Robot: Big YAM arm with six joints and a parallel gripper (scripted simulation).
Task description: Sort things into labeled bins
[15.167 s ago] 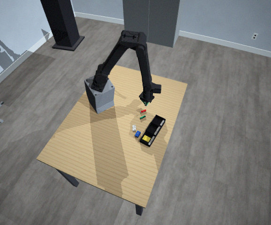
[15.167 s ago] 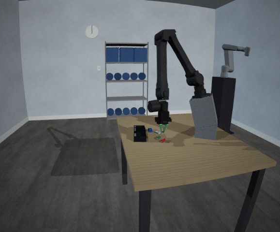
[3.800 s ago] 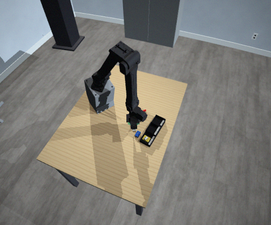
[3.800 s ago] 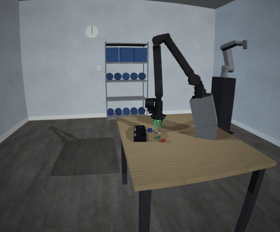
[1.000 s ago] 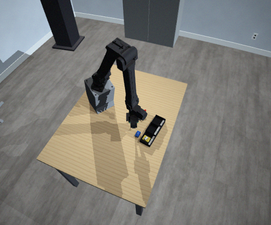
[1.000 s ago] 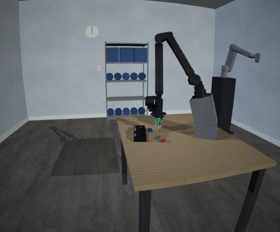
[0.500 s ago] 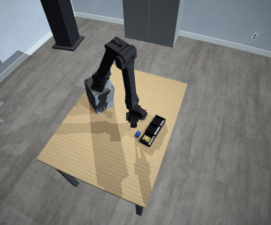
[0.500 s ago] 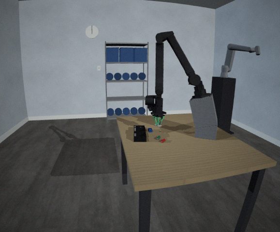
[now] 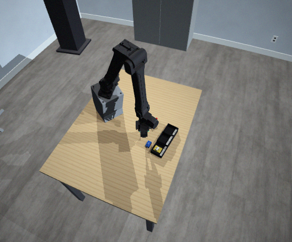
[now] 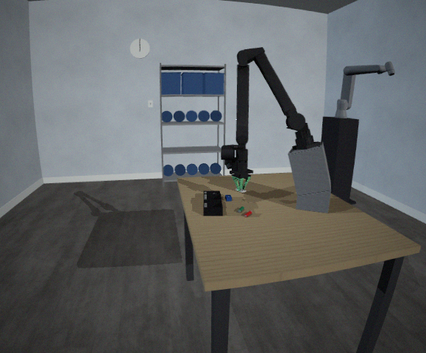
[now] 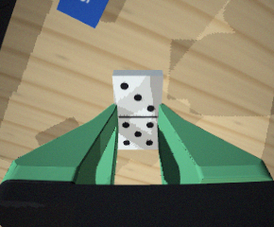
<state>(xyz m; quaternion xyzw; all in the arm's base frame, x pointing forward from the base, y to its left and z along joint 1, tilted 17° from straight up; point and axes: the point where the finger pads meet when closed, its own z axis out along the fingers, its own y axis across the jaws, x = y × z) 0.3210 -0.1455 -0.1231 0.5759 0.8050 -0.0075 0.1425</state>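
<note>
The white domino lies 10 mm below my hand. The rest, counted from my hand: grey-white piece (110 mm ahead, 80 mm to the right, 40 mm below); blue block (60 mm to the right, 60 mm below, 40 mm ahead); green piece (110 mm to the left, 60 mm below, 40 mm ahead).
</note>
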